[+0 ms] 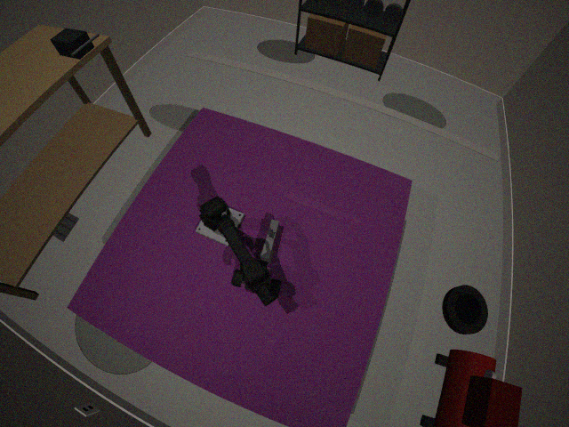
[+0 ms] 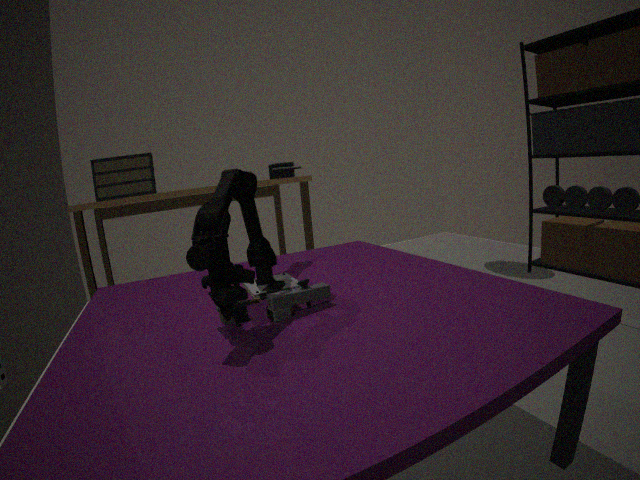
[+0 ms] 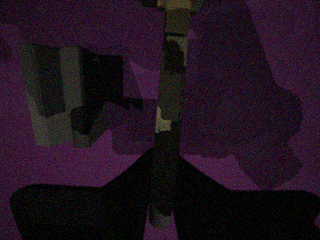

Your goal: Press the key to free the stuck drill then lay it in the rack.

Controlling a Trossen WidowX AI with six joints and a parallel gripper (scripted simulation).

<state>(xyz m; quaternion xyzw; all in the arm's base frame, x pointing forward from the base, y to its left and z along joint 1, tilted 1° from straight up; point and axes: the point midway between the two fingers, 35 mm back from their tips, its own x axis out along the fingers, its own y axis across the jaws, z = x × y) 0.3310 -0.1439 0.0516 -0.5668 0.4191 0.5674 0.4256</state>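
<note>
Right now the drill is 10 mm behind my gripper tip, 40 mm to the left of it and 30 mm above it. The rest, counted from my gripper tip: dark key (70 mm behind, 220 mm to the left, 20 mm above); then small grey block (80 mm behind, 20 mm to the left, 20 mm below); then long grey fixture (60 mm behind, 200 mm to the left).
</note>
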